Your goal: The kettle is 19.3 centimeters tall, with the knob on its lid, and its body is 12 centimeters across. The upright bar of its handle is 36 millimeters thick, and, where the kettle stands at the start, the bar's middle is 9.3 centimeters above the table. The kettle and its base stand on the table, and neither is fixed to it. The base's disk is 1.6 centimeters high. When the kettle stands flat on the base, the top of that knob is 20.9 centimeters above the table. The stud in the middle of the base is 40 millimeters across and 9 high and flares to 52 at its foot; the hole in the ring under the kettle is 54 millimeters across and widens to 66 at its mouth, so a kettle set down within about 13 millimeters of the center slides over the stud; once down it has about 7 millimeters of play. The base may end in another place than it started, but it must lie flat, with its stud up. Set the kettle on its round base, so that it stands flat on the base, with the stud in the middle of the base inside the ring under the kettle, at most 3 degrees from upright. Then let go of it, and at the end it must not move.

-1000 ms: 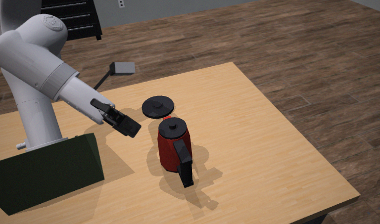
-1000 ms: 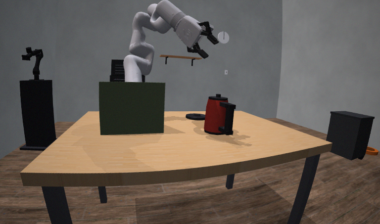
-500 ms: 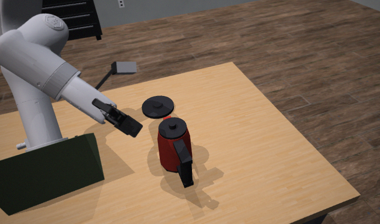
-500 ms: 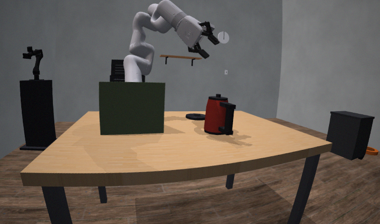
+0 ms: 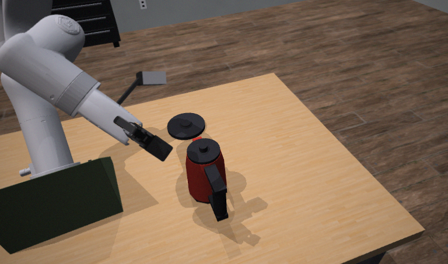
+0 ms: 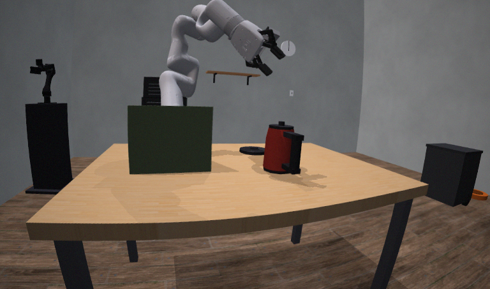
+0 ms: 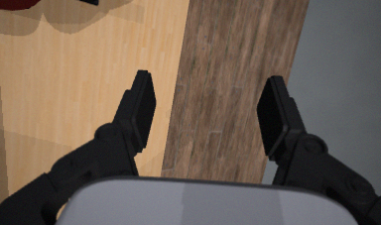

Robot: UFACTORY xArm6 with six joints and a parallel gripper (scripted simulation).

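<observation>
My gripper is now 29 cm above the red kettle, 13 cm to the right of it and 12 cm short of it. Round my hand: round black base (49 cm to the left, 37 cm below, 11 cm ahead).
</observation>
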